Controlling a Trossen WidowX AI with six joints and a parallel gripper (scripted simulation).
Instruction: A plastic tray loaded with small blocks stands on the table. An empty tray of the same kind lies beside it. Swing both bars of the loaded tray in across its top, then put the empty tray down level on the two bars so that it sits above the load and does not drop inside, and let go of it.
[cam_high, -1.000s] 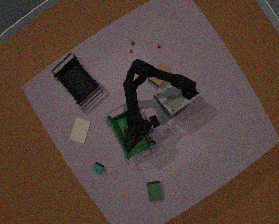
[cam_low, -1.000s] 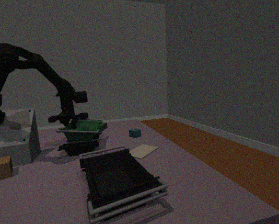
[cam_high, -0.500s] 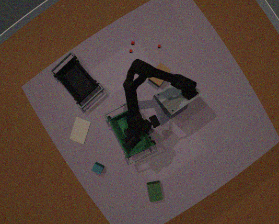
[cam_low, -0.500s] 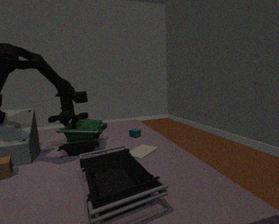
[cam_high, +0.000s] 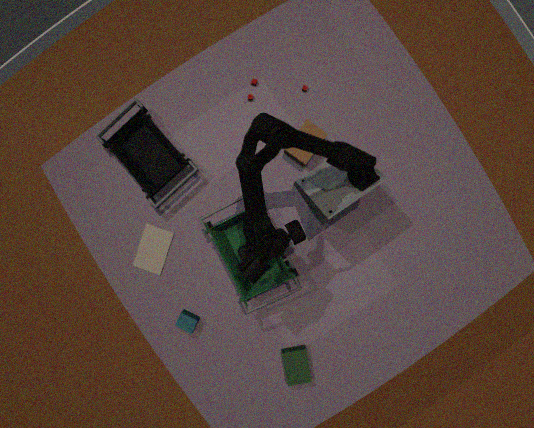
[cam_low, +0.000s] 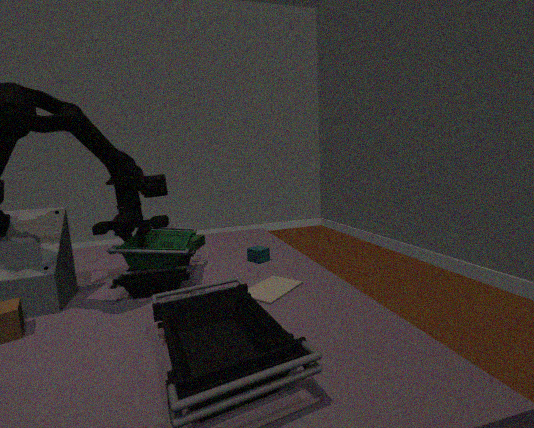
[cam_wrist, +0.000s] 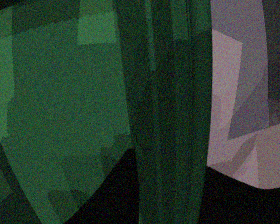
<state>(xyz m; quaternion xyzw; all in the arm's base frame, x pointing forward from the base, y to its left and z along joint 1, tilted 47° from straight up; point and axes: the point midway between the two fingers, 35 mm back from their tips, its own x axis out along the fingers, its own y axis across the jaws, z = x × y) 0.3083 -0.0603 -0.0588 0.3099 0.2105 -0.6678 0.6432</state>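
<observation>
My gripper tip is 70 mm short of the green tray, 30 mm below it and 10 mm to the left of it. From my gripper tip the other things lie so: cream card (330 mm ahead, 190 mm to the right, 90 mm below); teal cube (370 mm ahead, 70 mm below, 60 mm to the left); tan box (270 mm behind, 190 mm to the right, 60 mm below).
</observation>
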